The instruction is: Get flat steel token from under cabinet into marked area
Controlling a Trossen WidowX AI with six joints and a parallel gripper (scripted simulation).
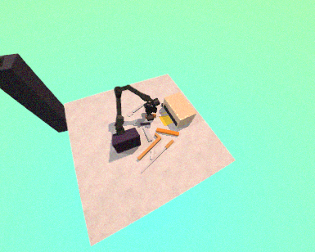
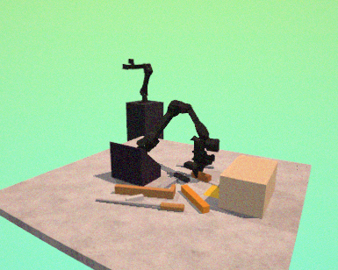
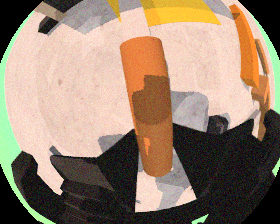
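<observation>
Right now my gripper tip is 100 mm past the dark-handled tool and 70 mm to the left of it. Also, from my gripper tip: orange bar: 220 mm to the right, 130 mm ahead, 10 mm above.
</observation>
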